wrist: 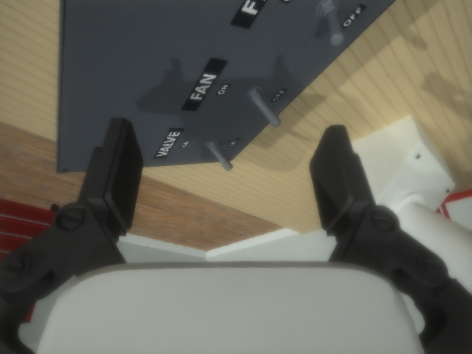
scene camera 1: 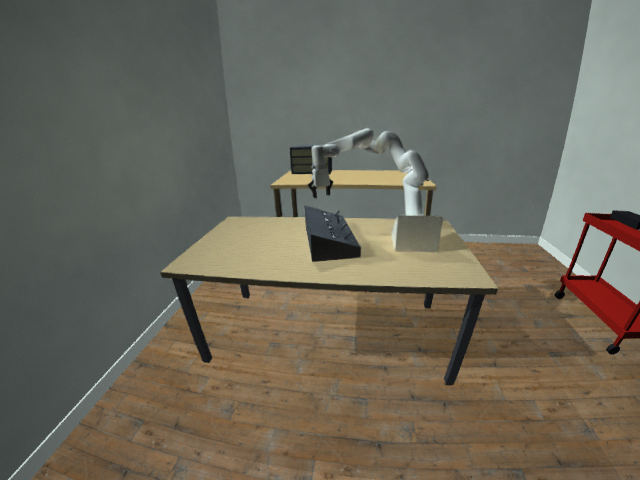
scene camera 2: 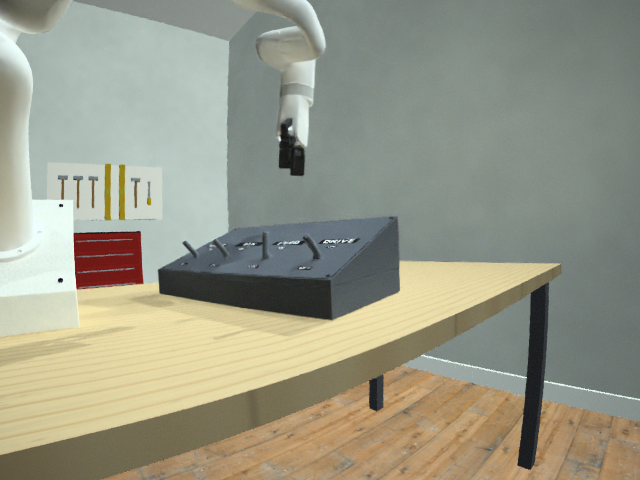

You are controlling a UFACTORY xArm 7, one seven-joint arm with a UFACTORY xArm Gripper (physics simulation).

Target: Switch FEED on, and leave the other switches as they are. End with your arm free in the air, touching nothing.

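Seen in the pictures: gripper, fingertip midpoint: [wrist: 229, 142] [scene camera 1: 321, 196] [scene camera 2: 292, 172]; arm's base, origin of the base link: [wrist: 398, 218] [scene camera 1: 414, 222] [scene camera 2: 5, 237].
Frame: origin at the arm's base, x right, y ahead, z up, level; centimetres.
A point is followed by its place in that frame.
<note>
The dark sloped switch console [scene camera 1: 334, 250] @(x -21.5, y 43.6, z -8.5 cm) [scene camera 2: 242, 294] @(x 12.5, y 38.4, z -11.7 cm) [wrist: 110, 60] @(x -3.5, y 57.5, z 0.3 cm) stands on the wooden table [scene camera 1: 248, 258] @(x -24.4, y 91.4, z -14.2 cm) [scene camera 2: 217, 372] @(x 38.0, y 23.0, z -14.2 cm). The FEED lever [scene camera 2: 265, 245] @(x 10.9, y 44.6, z -3.3 cm) [wrist: 331, 22] @(x 10.5, y 45.4, z -2.7 cm) stands more upright than its neighbours; its exact setting is hard to judge. The DRIVE lever [scene camera 2: 312, 246] @(x 22.8, y 46.5, z -3.6 cm), the FAN lever [scene camera 2: 221, 248] @(x -0.3, y 40.2, z -3.6 cm) [wrist: 264, 106] @(x -0.5, y 40.9, z -3.5 cm) and the VALVE lever [scene camera 2: 190, 249] @(x -11.8, y 36.9, z -3.7 cm) [wrist: 219, 155] @(x -12.1, y 37.6, z -3.5 cm) lean towards the OFF side. My gripper [scene camera 1: 321, 194] @(x 7.1, y 53.9, z 12.2 cm) [scene camera 2: 290, 169] @(x 7.1, y 53.9, z 12.2 cm) [wrist: 229, 142] @(x 7.1, y 53.9, z 12.2 cm) is wide open and empty, in the air above the console, touching nothing. DRIVE does not show in the wrist view.
The white base block [scene camera 1: 417, 233] @(x -8.5, y -0.7, z -3.1 cm) [scene camera 2: 36, 310] @(x 9.8, y 5.4, z -11.0 cm) [wrist: 400, 155] @(x 6.0, y 11.2, z -7.3 cm) of my arm stands on the table beside the console's low side. A second table [scene camera 1: 361, 178] with a dark shelf unit is behind. A red cart [scene camera 1: 599, 297] and a red drawer cabinet [scene camera 2: 107, 263] stand farther off.
</note>
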